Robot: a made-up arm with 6 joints. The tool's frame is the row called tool.
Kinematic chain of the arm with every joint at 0, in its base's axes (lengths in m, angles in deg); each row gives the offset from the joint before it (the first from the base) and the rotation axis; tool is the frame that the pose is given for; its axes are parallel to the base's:
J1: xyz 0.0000 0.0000 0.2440 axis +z
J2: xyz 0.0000 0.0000 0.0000 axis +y
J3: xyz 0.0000 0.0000 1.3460 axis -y
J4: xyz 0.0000 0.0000 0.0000 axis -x
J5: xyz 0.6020 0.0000 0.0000 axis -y
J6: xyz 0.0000 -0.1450 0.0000 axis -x
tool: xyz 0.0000 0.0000 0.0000
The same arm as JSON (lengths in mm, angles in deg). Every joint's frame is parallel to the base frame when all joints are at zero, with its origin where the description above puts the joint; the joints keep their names.
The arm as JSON. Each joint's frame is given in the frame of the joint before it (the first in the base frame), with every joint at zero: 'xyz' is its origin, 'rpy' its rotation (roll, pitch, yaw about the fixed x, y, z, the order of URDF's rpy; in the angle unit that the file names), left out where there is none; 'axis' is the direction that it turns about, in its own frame. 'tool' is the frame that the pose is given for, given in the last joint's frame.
{
  "units": {
    "length": "mm",
    "angle": "deg"
  },
  "joints": [
    {
      "name": "J1",
      "type": "revolute",
      "origin": {
        "xyz": [
          0.0,
          0.0,
          244.0
        ]
      },
      "axis": "+z"
    },
    {
      "name": "J2",
      "type": "revolute",
      "origin": {
        "xyz": [
          0.0,
          0.0,
          0.0
        ]
      },
      "axis": "+y"
    },
    {
      "name": "J3",
      "type": "revolute",
      "origin": {
        "xyz": [
          0.0,
          0.0,
          1346.0
        ]
      },
      "axis": "-y"
    },
    {
      "name": "J4",
      "type": "revolute",
      "origin": {
        "xyz": [
          0.0,
          0.0,
          0.0
        ]
      },
      "axis": "-x"
    },
    {
      "name": "J5",
      "type": "revolute",
      "origin": {
        "xyz": [
          602.0,
          0.0,
          0.0
        ]
      },
      "axis": "-y"
    },
    {
      "name": "J6",
      "type": "revolute",
      "origin": {
        "xyz": [
          0.0,
          -145.0,
          0.0
        ]
      },
      "axis": "-x"
    }
  ],
  "tool": {
    "origin": {
      "xyz": [
        0.0,
        0.0,
        0.0
      ]
    }
  }
}

